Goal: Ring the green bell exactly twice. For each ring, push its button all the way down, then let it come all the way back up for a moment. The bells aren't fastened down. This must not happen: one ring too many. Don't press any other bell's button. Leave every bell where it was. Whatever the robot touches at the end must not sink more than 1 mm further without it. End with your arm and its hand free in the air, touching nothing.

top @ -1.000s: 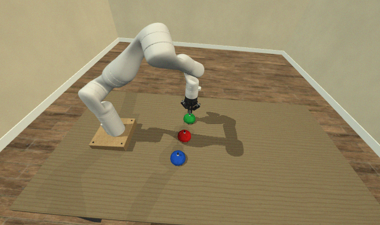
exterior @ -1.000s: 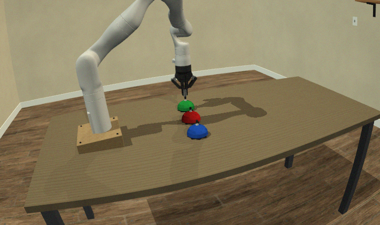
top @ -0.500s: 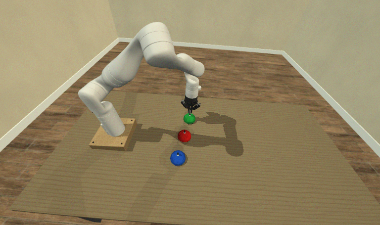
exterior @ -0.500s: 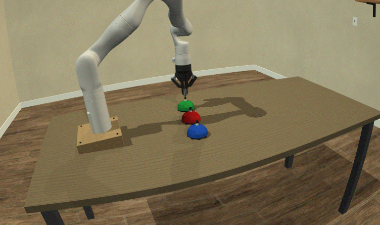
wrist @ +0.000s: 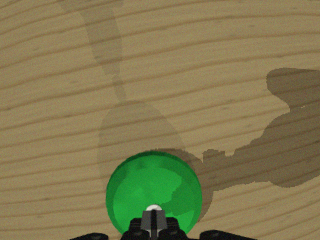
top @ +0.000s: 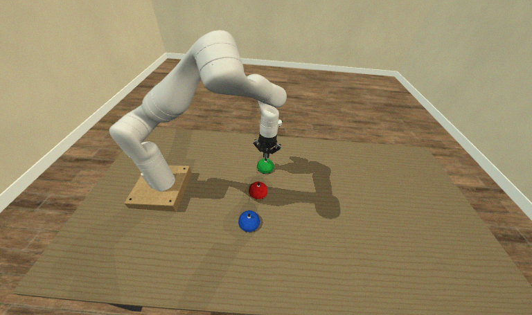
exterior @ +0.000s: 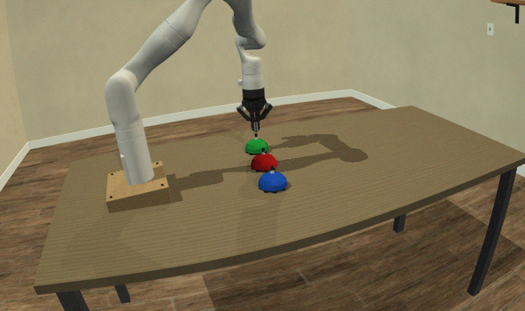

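The green bell is 5 cm below my hand. The rest, counted from my hand: red bell 4 cm behind, 14 cm to the right, 5 cm below; then blue bell 8 cm behind, 28 cm to the right, 5 cm below.
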